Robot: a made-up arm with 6 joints. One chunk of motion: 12 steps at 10 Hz.
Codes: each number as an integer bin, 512 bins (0 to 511) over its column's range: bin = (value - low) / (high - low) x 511, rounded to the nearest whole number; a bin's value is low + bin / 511 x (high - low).
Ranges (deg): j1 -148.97..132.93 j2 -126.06..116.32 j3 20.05..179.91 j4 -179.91..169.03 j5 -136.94..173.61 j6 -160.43..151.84
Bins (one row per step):
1: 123 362 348 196 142 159
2: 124 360 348 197 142 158
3: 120 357 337 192 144 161
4: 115 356 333 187 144 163
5: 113 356 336 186 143 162
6: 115 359 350 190 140 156
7: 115 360 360 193 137 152
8: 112 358 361 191 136 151
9: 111 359 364 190 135 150
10: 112 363 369 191 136 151
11: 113 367 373 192 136 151
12: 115 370 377 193 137 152
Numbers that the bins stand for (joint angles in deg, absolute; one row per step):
1: -81.12 45.65 128.92 -46.07 -50.64 -63.27
2: -80.56 44.70 128.92 -45.39 -50.64 -63.88
3: -82.77 43.27 125.48 -48.80 -49.43 -62.04
4: -85.53 42.80 124.22 -52.22 -49.43 -60.82
5: -86.63 42.80 125.16 -52.90 -50.03 -61.43
6: -85.53 44.22 129.54 -50.17 -51.86 -65.10
7: -85.53 44.70 132.67 -48.12 -53.68 -67.54
8: -87.18 43.75 132.98 -49.48 -54.29 -68.15
9: -87.74 44.22 133.92 -50.17 -54.90 -68.77
10: -87.18 46.12 135.49 -49.48 -54.29 -68.15
11: -86.63 48.02 136.74 -48.80 -54.29 -68.15
12: -85.53 49.44 137.99 -48.12 -53.68 -67.54

